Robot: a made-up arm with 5 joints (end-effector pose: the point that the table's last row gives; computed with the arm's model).
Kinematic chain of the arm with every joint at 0, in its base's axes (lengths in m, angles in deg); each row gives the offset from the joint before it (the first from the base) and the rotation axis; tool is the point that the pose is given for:
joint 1: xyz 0 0 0.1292 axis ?
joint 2: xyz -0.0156 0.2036 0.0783 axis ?
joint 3: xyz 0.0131 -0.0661 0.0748 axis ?
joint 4: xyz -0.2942 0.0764 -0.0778 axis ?
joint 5: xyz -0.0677 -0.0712 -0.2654 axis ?
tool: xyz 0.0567 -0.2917 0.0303
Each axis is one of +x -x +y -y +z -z.
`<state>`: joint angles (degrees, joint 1 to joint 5).
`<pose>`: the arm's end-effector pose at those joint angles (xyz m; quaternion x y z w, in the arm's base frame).
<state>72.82 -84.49 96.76 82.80 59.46</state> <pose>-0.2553 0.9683 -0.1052 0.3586 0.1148 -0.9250 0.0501</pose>
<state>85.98 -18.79 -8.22 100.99 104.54</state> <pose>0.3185 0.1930 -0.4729 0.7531 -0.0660 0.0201 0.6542</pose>
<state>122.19 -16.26 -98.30 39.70 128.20</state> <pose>-0.0128 -0.1313 0.6935 0.0010 -0.7009 0.2054 0.6830</pose>
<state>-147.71 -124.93 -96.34 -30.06 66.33</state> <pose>-0.1500 0.3747 -0.3676 -0.0326 0.1734 0.9751 0.1345</pose>
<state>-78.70 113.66 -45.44 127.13 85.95</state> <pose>0.5226 0.6555 0.3503 -0.5695 -0.0155 0.5609 0.6006</pose>
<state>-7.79 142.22 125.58 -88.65 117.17</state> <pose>-0.3918 0.0972 0.0164 0.2805 0.4720 -0.8244 0.1373</pose>
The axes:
joint 1: -y
joint 2: +x
joint 3: +y
joint 4: -z
joint 5: +y

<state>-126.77 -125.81 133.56 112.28 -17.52</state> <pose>-0.5150 0.6967 0.2515 0.7424 0.5061 -0.3315 0.2879</pose>
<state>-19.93 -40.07 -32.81 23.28 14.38</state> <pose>-0.2027 -0.3256 0.1471 -0.2723 -0.0456 -0.0740 0.9583</pose>
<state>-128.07 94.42 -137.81 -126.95 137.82</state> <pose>0.0172 -0.2145 -0.1789 0.4401 -0.8822 0.1249 0.1116</pose>
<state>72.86 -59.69 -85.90 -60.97 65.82</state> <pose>-0.1418 0.1663 0.5707 -0.7913 -0.3469 -0.3575 0.3545</pose>
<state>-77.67 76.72 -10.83 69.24 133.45</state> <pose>-0.1847 0.6305 0.6806 -0.7165 -0.5090 0.1771 0.4429</pose>
